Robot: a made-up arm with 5 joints.
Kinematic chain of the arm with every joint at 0, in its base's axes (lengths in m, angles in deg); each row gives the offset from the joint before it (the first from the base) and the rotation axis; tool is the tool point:
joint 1: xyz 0 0 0.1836 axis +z
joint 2: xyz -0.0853 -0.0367 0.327 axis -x
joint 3: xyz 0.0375 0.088 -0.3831 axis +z
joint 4: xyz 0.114 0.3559 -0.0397 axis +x
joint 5: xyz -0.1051 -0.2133 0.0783 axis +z
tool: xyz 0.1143 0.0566 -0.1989
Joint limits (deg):
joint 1: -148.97..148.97
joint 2: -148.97..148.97
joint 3: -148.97..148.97
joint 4: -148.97..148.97
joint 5: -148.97..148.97
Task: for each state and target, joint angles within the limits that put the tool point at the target. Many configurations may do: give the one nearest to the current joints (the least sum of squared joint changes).
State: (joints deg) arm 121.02 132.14 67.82 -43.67 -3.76
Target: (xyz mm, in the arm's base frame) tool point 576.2 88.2 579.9
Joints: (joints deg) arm 114.50 127.09 68.41 -27.60 3.17
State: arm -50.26 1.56 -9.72 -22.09 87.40
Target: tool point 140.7 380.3 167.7
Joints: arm -33.85 -19.31 -2.39 -33.58 94.10
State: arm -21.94 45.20 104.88 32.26 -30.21
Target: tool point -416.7 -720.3 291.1
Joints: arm 0.35 78.32 111.51 64.39 -48.89
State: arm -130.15 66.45 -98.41 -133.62 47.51
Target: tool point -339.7 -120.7 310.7
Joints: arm -119.85 54.88 -90.10 -130.34 50.56
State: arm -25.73 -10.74 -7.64 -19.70 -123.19
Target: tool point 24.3 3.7 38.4
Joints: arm -30.70 4.24 -9.31 -12.94 -89.71
